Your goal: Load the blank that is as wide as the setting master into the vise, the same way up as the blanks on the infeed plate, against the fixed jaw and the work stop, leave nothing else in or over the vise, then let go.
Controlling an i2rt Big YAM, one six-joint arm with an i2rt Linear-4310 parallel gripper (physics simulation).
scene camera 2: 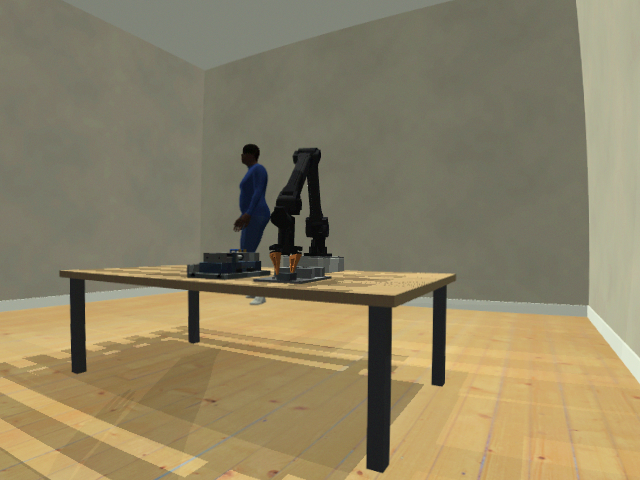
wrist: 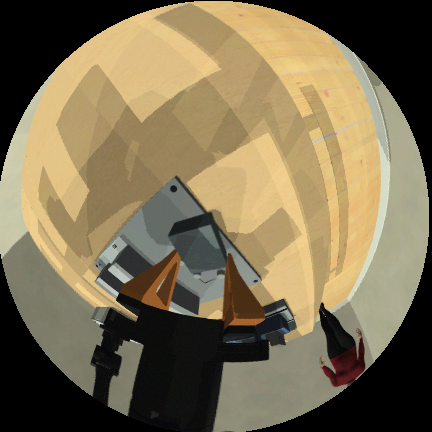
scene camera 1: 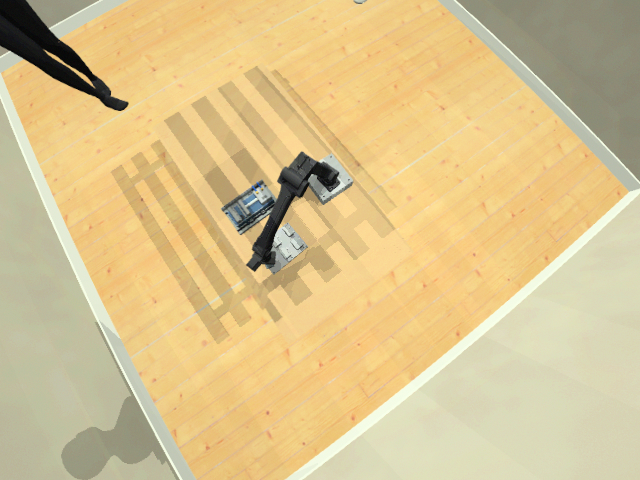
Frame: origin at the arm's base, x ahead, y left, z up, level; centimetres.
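Seen in the pictures: gripper, fingertip midpoint: [scene camera 2: 284,275] [wrist: 203,253] [scene camera 1: 268,261]; arm's base, origin of the base link: [scene camera 2: 317,256] [wrist: 114,331] [scene camera 1: 328,180].
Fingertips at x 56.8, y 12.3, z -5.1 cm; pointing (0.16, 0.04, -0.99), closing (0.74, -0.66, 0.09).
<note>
Pixels of each thing's top centre, then the offset from my fingertips to it. Level surfaces: height alone.
- grey infeed plate, middle of its top: [wrist: 160,278] [scene camera 2: 294,277] [scene camera 1: 280,247] dy -1.6, dx -10.4, dz -1.5 cm
- grey blank, middle of its top: [wrist: 199,252] [scene camera 2: 286,272] dy +0.9, dx +0.3, dz +0.9 cm
- blue vise, middle of its top: [wrist: 242,354] [scene camera 2: 230,251] [scene camera 1: 247,202] dy -31.8, dx -12.8, dz +7.5 cm
- wooden table, its level: dz -2.4 cm
My gripper [wrist: 203,253] [scene camera 2: 284,260] [scene camera 1: 254,263] is down over the grey infeed plate [wrist: 160,209] [scene camera 1: 295,251] [scene camera 2: 266,279]. Its orange fingers are shut on the sides of a grey blank [wrist: 197,239] that sits on the plate's far part. Two small locating pins show just below that blank. Other darker blanks [wrist: 130,257] [wrist: 185,298] lie on the plate to the left, partly hidden by the left finger. The blue vise [scene camera 1: 248,207] [scene camera 2: 227,264] [wrist: 280,312] stands beside the plate; in the wrist view it peeks out behind the right finger.
The arm's base [scene camera 1: 330,178] [scene camera 2: 323,263] sits on a grey block behind the plate. Everything stands on a wooden table [scene camera 2: 392,289] with black legs. A person in blue [scene camera 2: 252,201] stands behind the table; another in red [wrist: 342,356] is on the floor side.
</note>
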